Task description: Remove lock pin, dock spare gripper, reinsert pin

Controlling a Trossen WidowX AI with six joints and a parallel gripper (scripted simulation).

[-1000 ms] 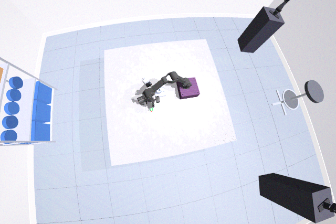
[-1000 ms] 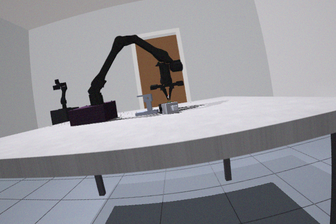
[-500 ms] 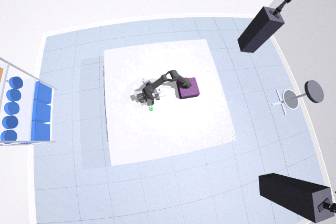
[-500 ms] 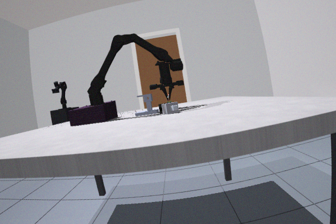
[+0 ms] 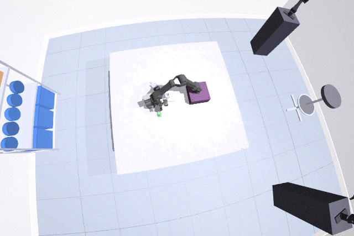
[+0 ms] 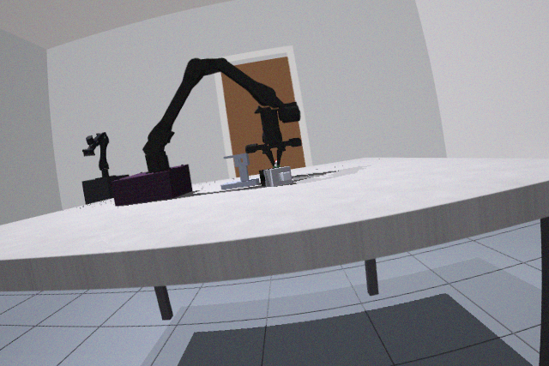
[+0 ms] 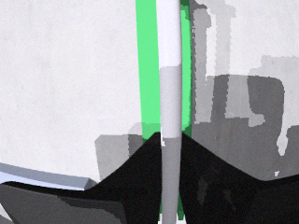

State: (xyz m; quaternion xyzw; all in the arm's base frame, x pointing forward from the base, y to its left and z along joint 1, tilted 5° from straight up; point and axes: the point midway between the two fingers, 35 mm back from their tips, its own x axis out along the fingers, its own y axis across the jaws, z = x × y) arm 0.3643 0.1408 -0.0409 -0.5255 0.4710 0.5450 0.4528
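My gripper tip is 22 cm to the left of the spare gripper, 4 cm short of it and 1 cm above it. Also, from my gripper tip: grey mount: 10 cm to the right, 10 cm behind, 2 cm above.
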